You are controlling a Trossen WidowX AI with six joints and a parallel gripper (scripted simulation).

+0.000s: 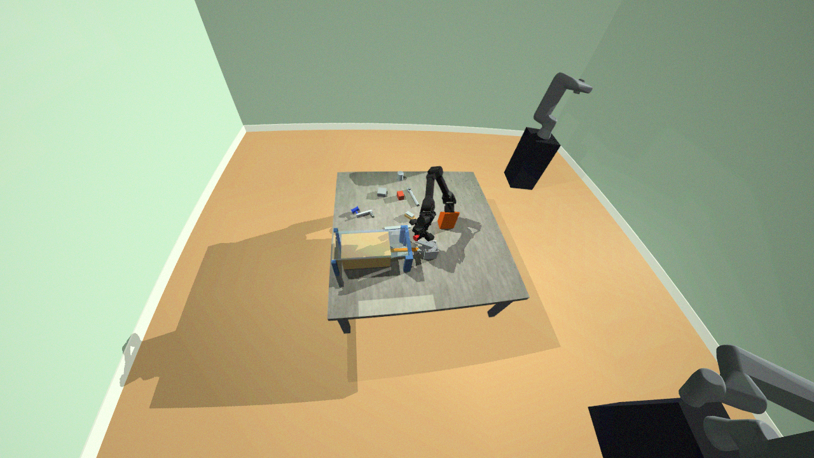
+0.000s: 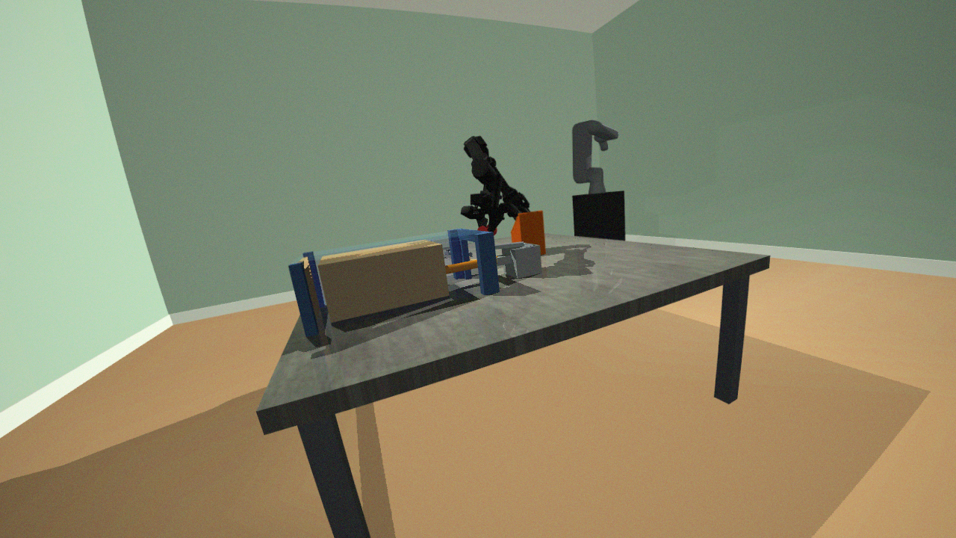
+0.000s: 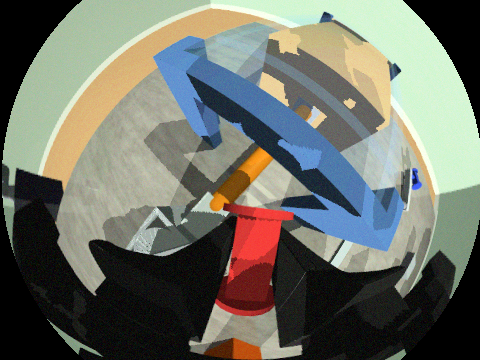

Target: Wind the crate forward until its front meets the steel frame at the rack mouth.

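Right now the grey winch is 120 mm behind my gripper tip, 100 mm below it and 10 mm to the left of it. Also, from my gripper tip: tan-handled tool (280 mm to the right, 110 mm below, 10 mm behind); red knob (10 mm to the right, 10 mm behind); grey bar (190 mm to the right, 130 mm below, 110 mm ahead).
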